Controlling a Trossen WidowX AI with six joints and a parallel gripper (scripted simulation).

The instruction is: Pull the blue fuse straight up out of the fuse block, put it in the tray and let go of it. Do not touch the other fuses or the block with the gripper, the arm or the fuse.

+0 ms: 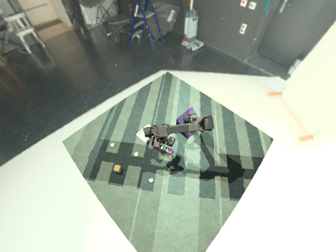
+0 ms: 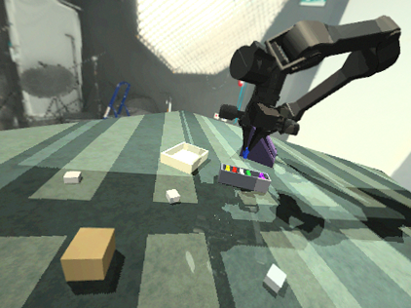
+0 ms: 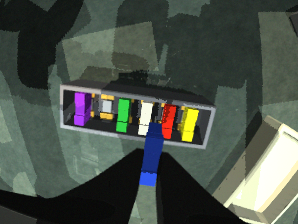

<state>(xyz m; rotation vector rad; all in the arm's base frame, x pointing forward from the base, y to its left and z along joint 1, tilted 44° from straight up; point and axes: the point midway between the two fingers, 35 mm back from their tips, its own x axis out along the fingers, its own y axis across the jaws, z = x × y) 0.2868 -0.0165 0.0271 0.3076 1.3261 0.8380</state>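
The cream tray is 180 mm to the right of my gripper tip and 100 mm below it. Round my gripper tip: purple fuse (80 mm below, 60 mm to the left, 20 mm behind); then blue fuse (10 mm below); then green fuse (80 mm below, 20 mm to the left, 10 mm behind).
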